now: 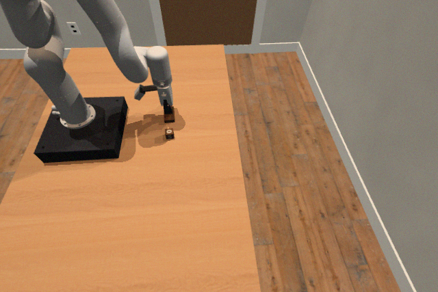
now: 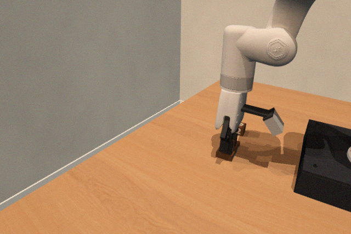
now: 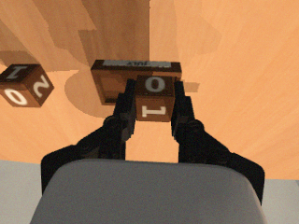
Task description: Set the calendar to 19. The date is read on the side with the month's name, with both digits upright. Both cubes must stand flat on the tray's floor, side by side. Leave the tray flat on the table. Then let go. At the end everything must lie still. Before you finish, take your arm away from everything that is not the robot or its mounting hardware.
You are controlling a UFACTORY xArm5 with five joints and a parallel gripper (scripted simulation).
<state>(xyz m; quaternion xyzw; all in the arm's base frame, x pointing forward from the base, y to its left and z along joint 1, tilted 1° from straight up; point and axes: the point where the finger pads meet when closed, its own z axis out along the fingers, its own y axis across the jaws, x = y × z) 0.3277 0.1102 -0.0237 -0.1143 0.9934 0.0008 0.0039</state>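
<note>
Right now my hand is 30 mm above the tray and 20 mm to the left of it. The rest, counted from my hand: brown date cube: 120 mm to the right, 30 mm ahead, 20 mm below.
</note>
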